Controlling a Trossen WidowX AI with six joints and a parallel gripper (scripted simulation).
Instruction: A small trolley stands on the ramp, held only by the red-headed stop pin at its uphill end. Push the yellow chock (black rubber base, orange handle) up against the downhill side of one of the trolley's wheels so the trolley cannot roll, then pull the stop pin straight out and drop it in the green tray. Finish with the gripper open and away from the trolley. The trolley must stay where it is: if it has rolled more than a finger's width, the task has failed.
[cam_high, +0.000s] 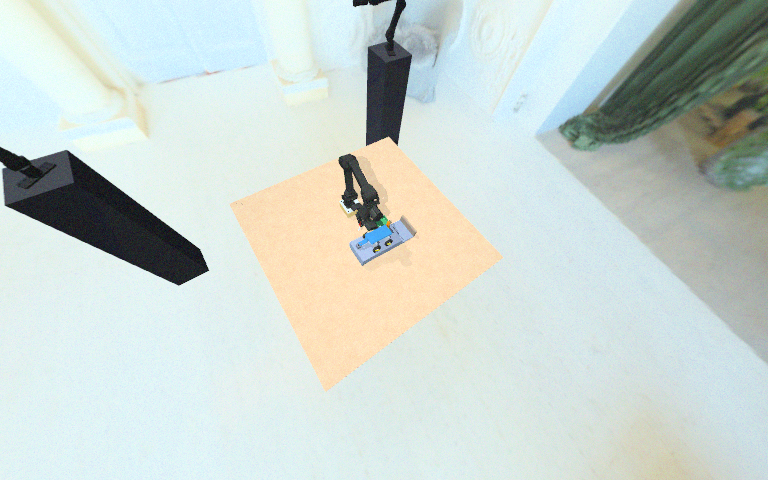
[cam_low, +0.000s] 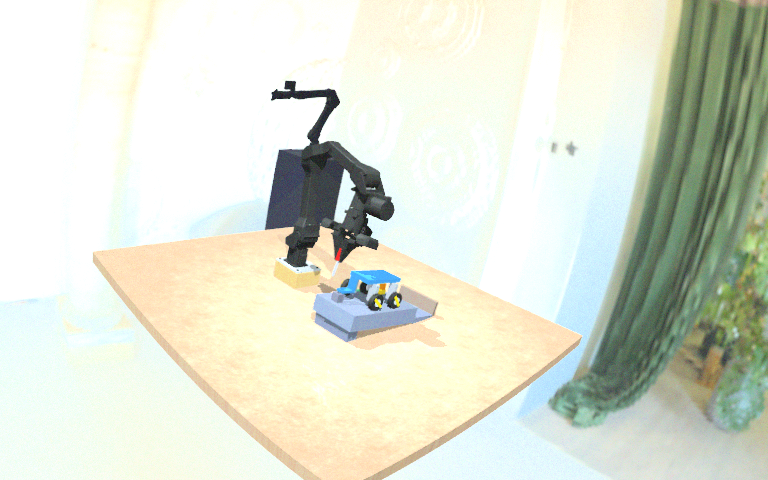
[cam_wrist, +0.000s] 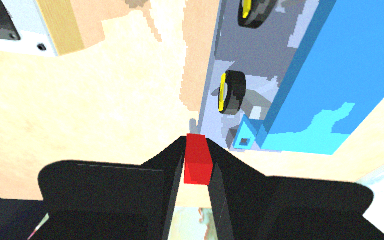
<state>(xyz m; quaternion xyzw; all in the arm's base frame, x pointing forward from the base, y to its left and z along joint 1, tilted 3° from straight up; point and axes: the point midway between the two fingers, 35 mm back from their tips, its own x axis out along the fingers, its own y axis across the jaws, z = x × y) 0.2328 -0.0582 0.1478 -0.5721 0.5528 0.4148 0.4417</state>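
The green tray lies 18 cm below my gripper tip, 17 cm to the left of it and 3 cm behind it. From my gripper tip the other things lie so: blue-topped trolley: 10 cm ahead, 6 cm to the left, 6 cm below; then grey ramp: 12 cm below, 10 cm ahead, 6 cm to the left; then red-headed stop pin: right at my gripper tip.
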